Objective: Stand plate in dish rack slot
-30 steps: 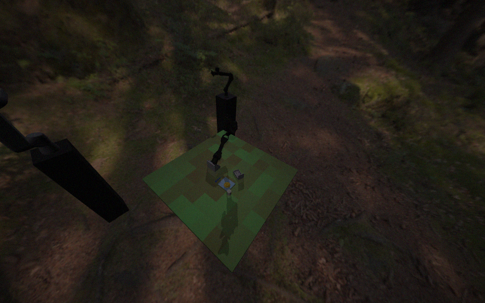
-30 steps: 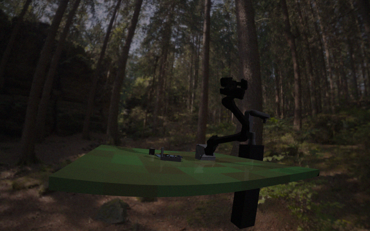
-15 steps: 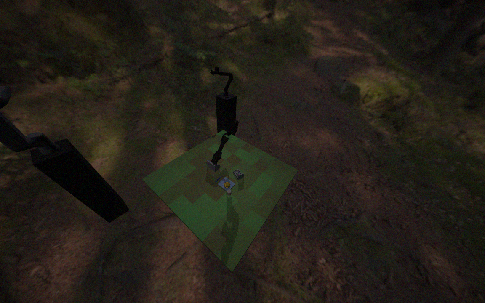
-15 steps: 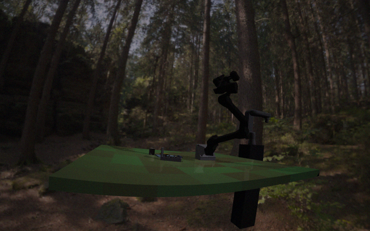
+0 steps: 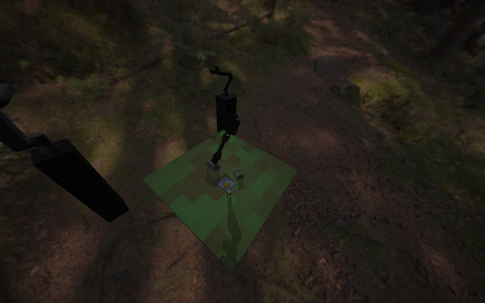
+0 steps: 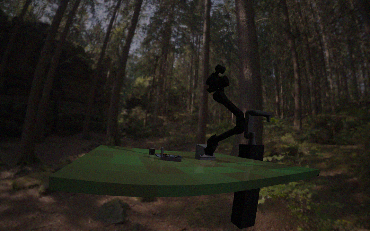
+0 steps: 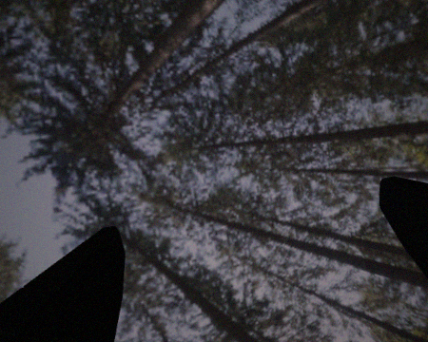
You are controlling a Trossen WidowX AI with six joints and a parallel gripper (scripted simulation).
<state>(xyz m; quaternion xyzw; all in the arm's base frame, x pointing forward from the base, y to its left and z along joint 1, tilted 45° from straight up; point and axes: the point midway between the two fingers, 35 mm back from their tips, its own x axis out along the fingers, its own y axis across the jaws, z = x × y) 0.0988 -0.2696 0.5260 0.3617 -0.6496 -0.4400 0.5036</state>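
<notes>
The yellow plate lies 640 mm below my gripper tip, 270 mm ahead of it and 260 mm to the right of it. Round my gripper tip: blue mat: 650 mm below, 250 mm to the right, 250 mm ahead; then small cup: 630 mm below, 350 mm ahead, 310 mm to the right; then dish rack: 630 mm below, 250 mm ahead, 60 mm to the right.
</notes>
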